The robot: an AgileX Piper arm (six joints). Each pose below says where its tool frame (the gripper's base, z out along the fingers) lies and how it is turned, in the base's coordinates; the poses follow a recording.
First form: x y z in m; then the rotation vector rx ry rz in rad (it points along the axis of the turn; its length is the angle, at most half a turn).
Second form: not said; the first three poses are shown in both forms.
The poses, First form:
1: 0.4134, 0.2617, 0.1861, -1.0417, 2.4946, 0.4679
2: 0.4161, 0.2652, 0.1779, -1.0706, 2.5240, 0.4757
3: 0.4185, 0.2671, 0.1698, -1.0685, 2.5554, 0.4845
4: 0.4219, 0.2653, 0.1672, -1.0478, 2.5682, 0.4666
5: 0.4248, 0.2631, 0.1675, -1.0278, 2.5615, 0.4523
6: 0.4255, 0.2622, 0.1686, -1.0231, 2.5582, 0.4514
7: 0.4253, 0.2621, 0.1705, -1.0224, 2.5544, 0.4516
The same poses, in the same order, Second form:
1: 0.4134, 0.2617, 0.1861, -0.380, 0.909, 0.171, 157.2
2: 0.4161, 0.2652, 0.1779, -0.385, 0.907, 0.171, 159.4
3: 0.4185, 0.2671, 0.1698, -0.380, 0.909, 0.172, 161.1
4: 0.4219, 0.2653, 0.1672, -0.373, 0.913, 0.166, 161.2
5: 0.4248, 0.2631, 0.1675, -0.367, 0.916, 0.162, 160.2
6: 0.4255, 0.2622, 0.1686, -0.366, 0.916, 0.162, 160.0
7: 0.4253, 0.2621, 0.1705, -0.367, 0.916, 0.162, 159.8
